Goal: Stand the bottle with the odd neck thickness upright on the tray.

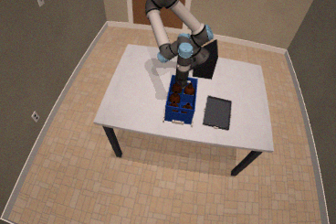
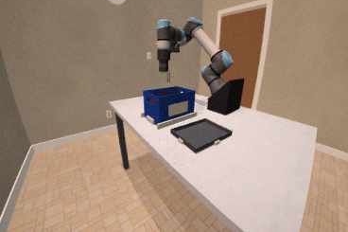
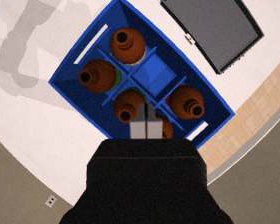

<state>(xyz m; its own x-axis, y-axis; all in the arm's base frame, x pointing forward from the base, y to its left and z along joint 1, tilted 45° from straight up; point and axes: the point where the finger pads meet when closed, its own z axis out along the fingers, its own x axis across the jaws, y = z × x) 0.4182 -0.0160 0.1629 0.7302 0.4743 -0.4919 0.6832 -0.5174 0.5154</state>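
The blue crate lies 1 cm behind my hand and 16 cm below it. Round my hand: dark tray: 28 cm to the left, 23 cm below; then bottle: 7 cm ahead, 4 cm to the right, 16 cm below.
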